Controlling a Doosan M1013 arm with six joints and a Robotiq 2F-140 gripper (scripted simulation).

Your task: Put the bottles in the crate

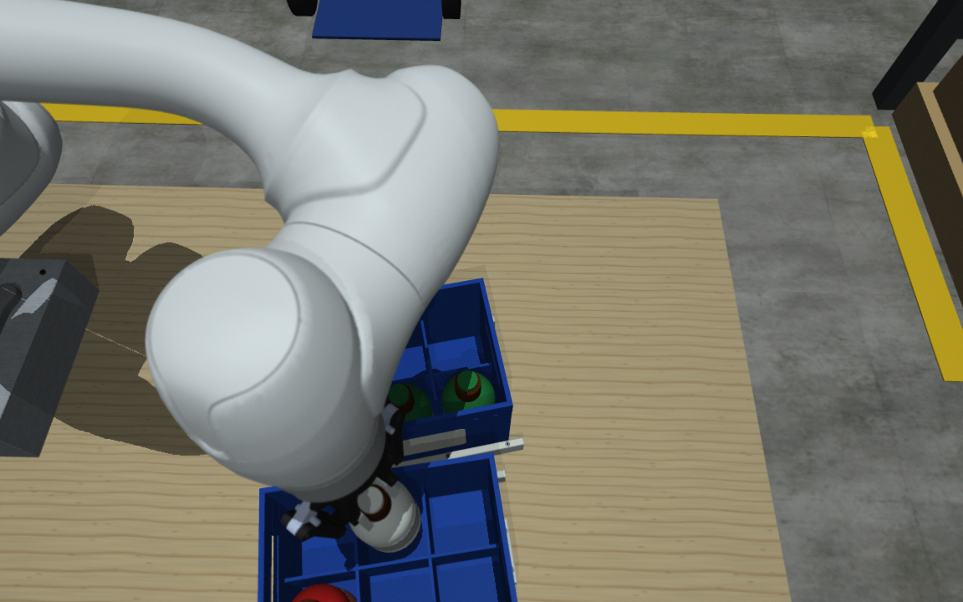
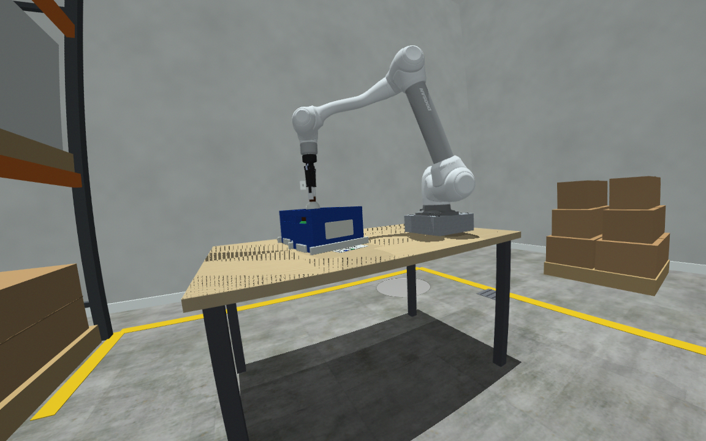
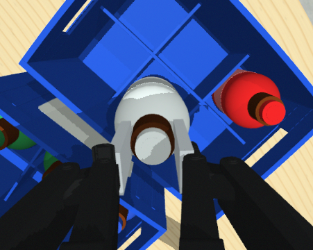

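Right now the white bottle is 80 mm below my hand. From my hand the other things lie so: pick list (60 mm behind, 320 mm to the left, 250 mm below); then blue bottle (80 mm behind, 130 mm to the left, 170 mm below); then red bottle (70 mm behind, 110 mm to the right, 170 mm below).
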